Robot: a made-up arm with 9 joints. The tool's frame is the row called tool. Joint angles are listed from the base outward.
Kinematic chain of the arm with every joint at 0, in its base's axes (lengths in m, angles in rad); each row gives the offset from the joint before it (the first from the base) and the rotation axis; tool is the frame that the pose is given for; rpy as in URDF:
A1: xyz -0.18 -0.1 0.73 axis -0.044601 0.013 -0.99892
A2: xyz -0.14 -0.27 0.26 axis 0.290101 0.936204 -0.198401
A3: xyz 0.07 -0.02 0 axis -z
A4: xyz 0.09 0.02 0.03 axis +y
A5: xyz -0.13 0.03 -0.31 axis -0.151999 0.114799 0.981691
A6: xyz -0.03 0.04 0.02 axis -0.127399 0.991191 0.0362
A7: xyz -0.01 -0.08 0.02 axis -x
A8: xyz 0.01 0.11 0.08 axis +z
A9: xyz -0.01 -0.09 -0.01 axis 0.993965 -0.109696 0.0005
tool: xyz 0.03 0.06 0 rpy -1.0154 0.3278 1.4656
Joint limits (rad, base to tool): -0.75..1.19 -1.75..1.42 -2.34..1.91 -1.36..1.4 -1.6..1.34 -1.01..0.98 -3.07..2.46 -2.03..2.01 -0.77..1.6
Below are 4 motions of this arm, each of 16 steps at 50 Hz.
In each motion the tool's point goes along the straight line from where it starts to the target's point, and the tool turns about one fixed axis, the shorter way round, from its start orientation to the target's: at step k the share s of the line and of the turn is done. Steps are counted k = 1, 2, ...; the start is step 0. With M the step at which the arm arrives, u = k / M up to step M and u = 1 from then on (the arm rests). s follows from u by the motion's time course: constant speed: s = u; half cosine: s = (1 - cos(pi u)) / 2; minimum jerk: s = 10 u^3 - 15 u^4 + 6 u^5.
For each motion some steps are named. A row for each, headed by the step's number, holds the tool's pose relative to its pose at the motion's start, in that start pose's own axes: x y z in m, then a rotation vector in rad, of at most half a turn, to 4 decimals.
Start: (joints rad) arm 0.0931 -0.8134 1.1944 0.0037 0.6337 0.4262 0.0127 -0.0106 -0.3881
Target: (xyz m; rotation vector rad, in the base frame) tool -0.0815 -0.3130 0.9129 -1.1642 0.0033 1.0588
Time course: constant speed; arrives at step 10
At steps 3, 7, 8, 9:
3: 0.0042 -0.0007 -0.0011 0.0716 -0.0456 -0.0209
7: 0.0098 -0.0015 -0.0027 0.1671 -0.1064 -0.0488
8: 0.0112 -0.0018 -0.0030 0.1910 -0.1216 -0.0558
9: 0.0126 -0.0020 -0.0034 0.2148 -0.1368 -0.0628

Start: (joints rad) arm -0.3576 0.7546 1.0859 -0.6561 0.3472 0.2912 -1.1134 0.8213 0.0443
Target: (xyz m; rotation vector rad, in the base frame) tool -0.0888 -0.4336 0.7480 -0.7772 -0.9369 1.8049
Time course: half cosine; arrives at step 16
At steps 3, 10, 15, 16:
3: 0.0041 -0.0017 -0.0079 0.0016 -0.0055 0.0428
10: 0.0338 -0.0140 -0.0650 0.0130 -0.0454 0.3510
15: 0.0484 -0.0201 -0.0931 0.0187 -0.0650 0.5028
16: 0.0489 -0.0203 -0.0940 0.0189 -0.0656 0.5077

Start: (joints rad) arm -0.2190 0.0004 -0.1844 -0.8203 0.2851 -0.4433 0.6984 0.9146 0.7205
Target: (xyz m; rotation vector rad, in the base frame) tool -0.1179 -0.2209 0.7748 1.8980 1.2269 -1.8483
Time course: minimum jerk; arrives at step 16
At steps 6, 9, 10, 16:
6: -0.0077 -0.0046 0.0054 0.0165 0.0500 0.0772
9: -0.0173 -0.0103 0.0121 0.0370 0.1120 0.1728
10: -0.0203 -0.0121 0.0142 0.0435 0.1318 0.2033
16: -0.0281 -0.0167 0.0196 0.0601 0.1818 0.2805

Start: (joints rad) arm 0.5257 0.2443 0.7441 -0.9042 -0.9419 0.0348 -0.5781 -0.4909 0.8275
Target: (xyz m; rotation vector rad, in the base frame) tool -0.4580 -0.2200 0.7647 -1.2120 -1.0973 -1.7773
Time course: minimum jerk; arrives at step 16
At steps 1, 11, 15, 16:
1: 0.0001 -0.0002 0.0002 -0.0001 0.0006 0.0000
11: 0.0536 -0.0854 0.0636 -0.0323 0.2179 -0.0170
15: 0.0653 -0.1039 0.0774 -0.0393 0.2652 -0.0206
16: 0.0654 -0.1042 0.0776 -0.0394 0.2657 -0.0207

